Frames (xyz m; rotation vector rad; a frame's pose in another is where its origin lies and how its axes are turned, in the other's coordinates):
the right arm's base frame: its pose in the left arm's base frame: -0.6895 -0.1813 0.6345 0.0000 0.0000 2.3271
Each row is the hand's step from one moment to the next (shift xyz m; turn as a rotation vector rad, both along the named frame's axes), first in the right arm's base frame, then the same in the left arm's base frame.
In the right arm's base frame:
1: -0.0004 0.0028 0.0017 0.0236 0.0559 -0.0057
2: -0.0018 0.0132 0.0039 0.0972 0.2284 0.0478
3: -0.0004 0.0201 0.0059 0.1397 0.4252 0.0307
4: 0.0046 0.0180 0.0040 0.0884 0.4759 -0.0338
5: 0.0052 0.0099 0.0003 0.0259 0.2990 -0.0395
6: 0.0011 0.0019 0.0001 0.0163 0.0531 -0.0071
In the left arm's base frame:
1: -0.0018 -0.0022 0.0017 -0.0569 -0.0212 -0.0057
2: -0.0084 -0.0104 0.0039 -0.2328 -0.0860 0.0478
3: -0.0143 -0.0141 0.0059 -0.4051 -0.1902 0.0307
4: -0.0162 -0.0090 0.0040 -0.4068 -0.2623 -0.0338
5: -0.0108 -0.0030 0.0003 -0.2353 -0.1863 -0.0395
6: -0.0021 -0.0005 0.0001 -0.0498 -0.0246 -0.0071

